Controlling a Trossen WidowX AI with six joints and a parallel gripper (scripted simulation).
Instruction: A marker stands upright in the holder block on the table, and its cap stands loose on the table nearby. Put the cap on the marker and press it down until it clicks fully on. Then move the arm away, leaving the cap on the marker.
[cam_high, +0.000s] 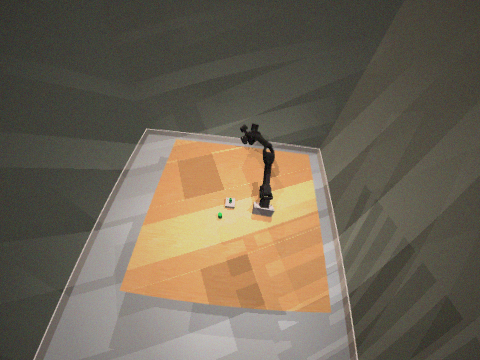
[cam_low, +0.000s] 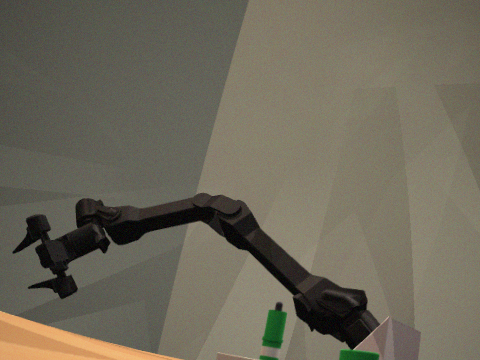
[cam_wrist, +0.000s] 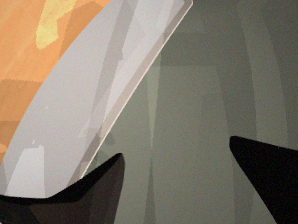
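Now: the green cap 120 mm ahead of my gripper tip, 800 mm to the left of it and 70 mm below it. The rest, counted from my gripper tip: white marker band (60 mm ahead, 690 mm to the left, 60 mm below).
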